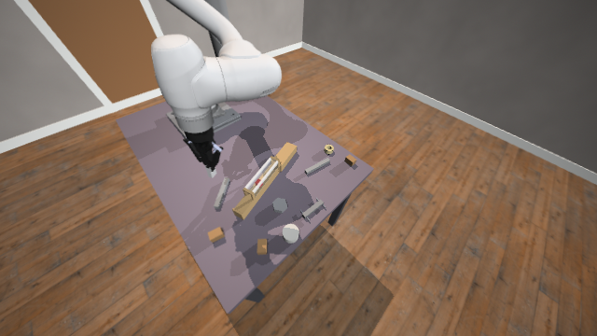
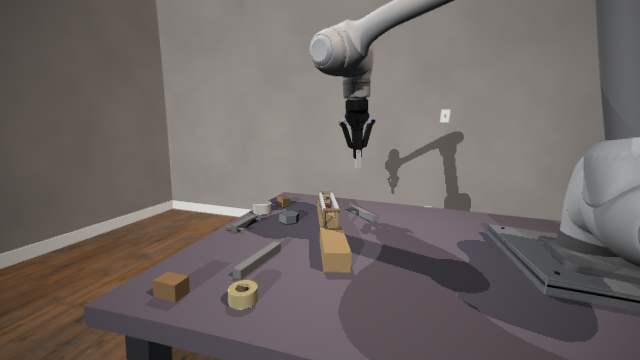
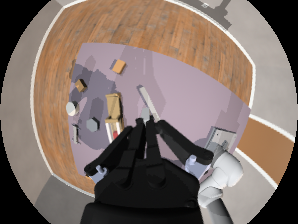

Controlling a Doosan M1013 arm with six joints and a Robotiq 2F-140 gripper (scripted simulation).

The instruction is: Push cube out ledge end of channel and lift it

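Right now the channel is 18 cm to the left of my hand, 15 cm below it and 4 cm ahead of it. The rest, counted from my hand: grey hexagonal piece: 20 cm below, 18 cm ahead, 17 cm to the left; white disc: 31 cm ahead, 19 cm below, 14 cm to the left; grey handle piece: 28 cm to the left, 27 cm ahead, 20 cm below.
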